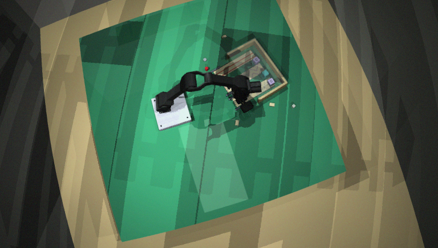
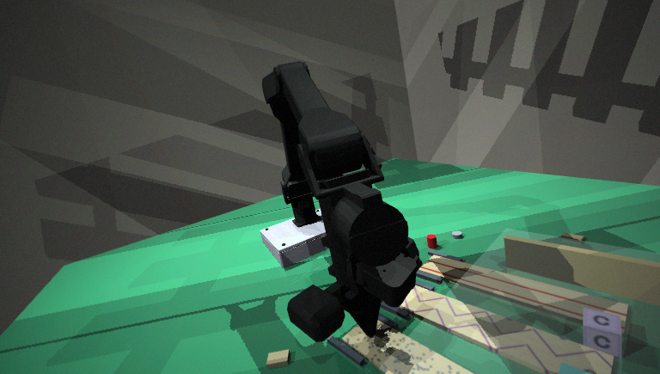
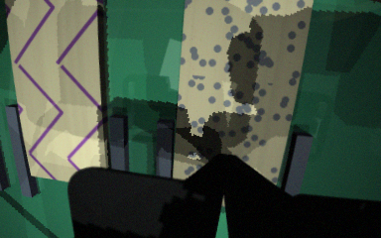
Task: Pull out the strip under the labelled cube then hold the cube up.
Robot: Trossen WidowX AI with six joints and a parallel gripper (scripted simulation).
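Right now the dotted strip is 90 mm ahead of my gripper tip and 30 mm to the left of it. The rest, counted from my gripper tip: red cylinder: 220 mm to the left, 130 mm behind, 10 mm above; grey disc: 280 mm to the left, 130 mm behind.
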